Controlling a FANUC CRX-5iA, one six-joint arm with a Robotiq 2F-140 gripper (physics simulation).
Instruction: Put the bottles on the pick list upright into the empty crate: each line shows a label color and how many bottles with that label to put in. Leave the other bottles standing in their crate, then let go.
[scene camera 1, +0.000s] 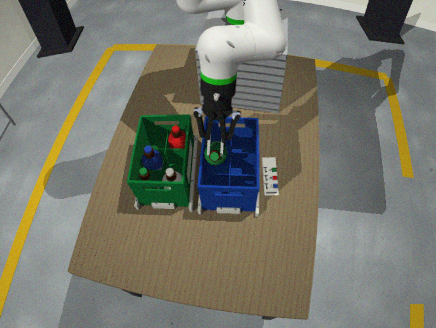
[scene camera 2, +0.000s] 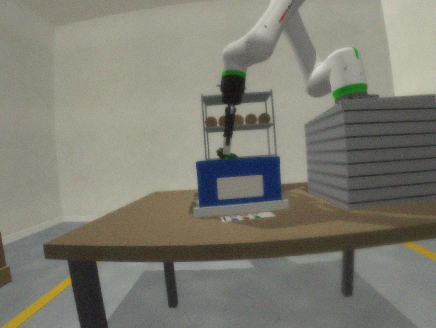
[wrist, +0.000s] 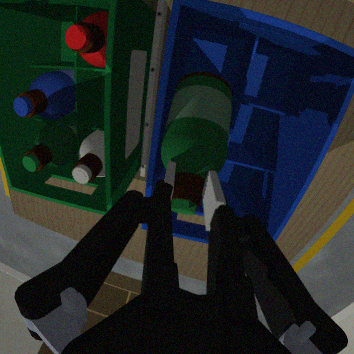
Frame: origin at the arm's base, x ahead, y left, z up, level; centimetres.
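Seen in the pictures: gripper, fingertip midpoint: (scene camera 1: 215, 152) (scene camera 2: 225, 154) (wrist: 188, 177).
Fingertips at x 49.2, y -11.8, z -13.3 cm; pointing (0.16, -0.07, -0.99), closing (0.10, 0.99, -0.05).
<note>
Offsets run from my fingertips to a thing's top centre. "spot": to the spot under its first point. Level surfaces: height alone.
My gripper (scene camera 1: 215, 148) (scene camera 2: 226, 150) (wrist: 188, 177) is shut on the neck of a green bottle (scene camera 1: 217, 153) (scene camera 2: 231, 156) (wrist: 200, 122). The bottle is clearly tilted, partly inside the left column of the blue crate (scene camera 1: 242, 198) (scene camera 2: 206, 185) (wrist: 305, 140); its base and exact compartment are unclear. In the green crate {dx -4.5, dy -18.5, dz -1.9 cm} (scene camera 1: 150, 194) (wrist: 109, 150) stand a red bottle {dx -12.7, dy -13.8, dz -3.2 cm} (scene camera 1: 176, 138) (wrist: 98, 45), a blue bottle {dx -4.6, dy -22.9, dz -3.2 cm} (scene camera 1: 151, 159) (wrist: 55, 92), another green-capped bottle {dx +4.0, dy -23.6, dz -3.2 cm} (scene camera 1: 144, 174) (wrist: 37, 158) and a white-capped bottle {dx +4.4, dy -14.6, dz -3.2 cm} (scene camera 1: 170, 175) (wrist: 90, 162). The pick list {spot: dx -7.7, dy +19.4, dz -19.3 cm} (scene camera 1: 268, 162) (scene camera 2: 267, 215) shows 1 green, 1 red, 1 blue.
The crates stand side by side on the wooden table {dz -19.5 cm} (scene camera 1: 200, 250) (scene camera 2: 125, 235). The grey slatted robot base (scene camera 1: 260, 85) (scene camera 2: 380, 160) stands behind them. A shelf rack (scene camera 2: 273, 125) with round brown items stands in the background.
</note>
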